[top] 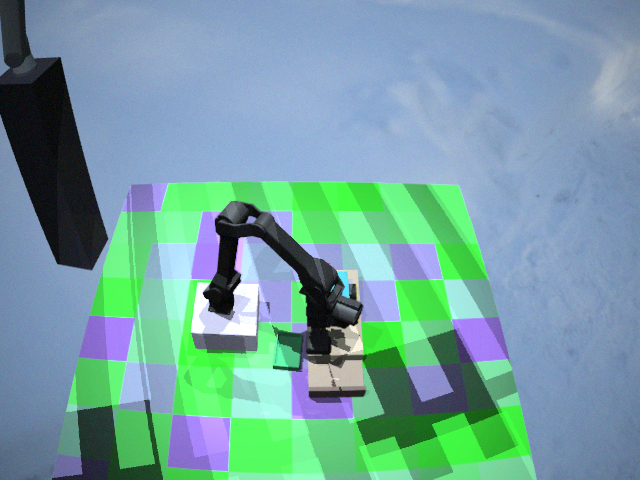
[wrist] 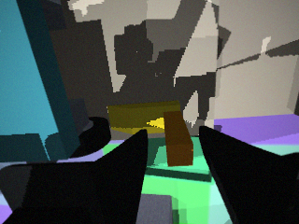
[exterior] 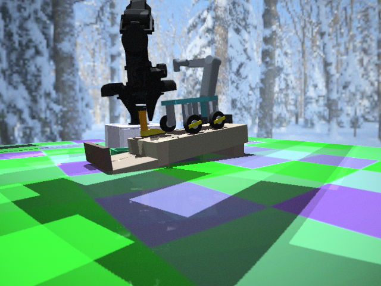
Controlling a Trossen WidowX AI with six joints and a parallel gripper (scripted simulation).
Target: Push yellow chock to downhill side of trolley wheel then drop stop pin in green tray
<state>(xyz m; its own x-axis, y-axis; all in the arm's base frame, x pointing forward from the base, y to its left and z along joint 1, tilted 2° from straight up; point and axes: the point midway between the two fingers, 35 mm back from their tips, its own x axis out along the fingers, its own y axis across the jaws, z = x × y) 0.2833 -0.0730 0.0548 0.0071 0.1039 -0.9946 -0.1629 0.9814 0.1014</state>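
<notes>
The yellow chock is 2 cm to the left of my gripper tip and 1 cm below it. Also, from my gripper tip: beige ramp 11 cm to the left, 5 cm below, 3 cm ahead; low lip 13 cm to the right, 7 cm ahead, 6 cm below; trolley 12 cm to the left, 3 cm ahead, 2 cm above.
</notes>
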